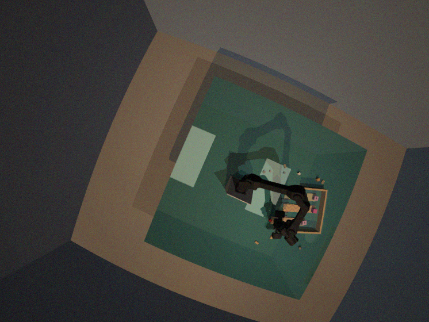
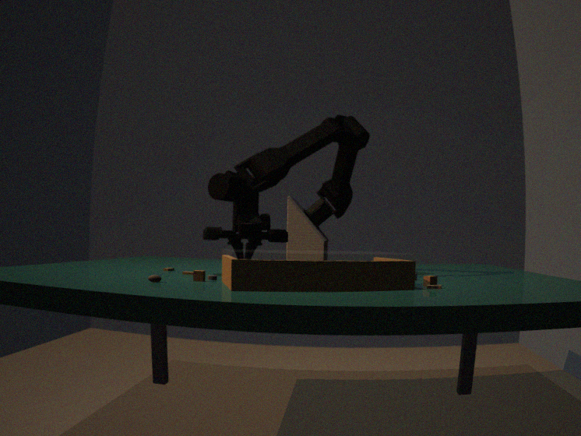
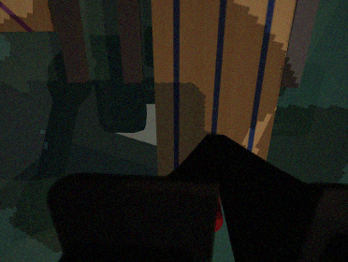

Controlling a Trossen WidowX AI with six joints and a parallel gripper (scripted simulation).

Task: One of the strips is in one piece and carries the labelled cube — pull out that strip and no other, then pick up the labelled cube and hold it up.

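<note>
The strip is 10 cm ahead of my gripper tip and 2 cm to the left of it.
</note>
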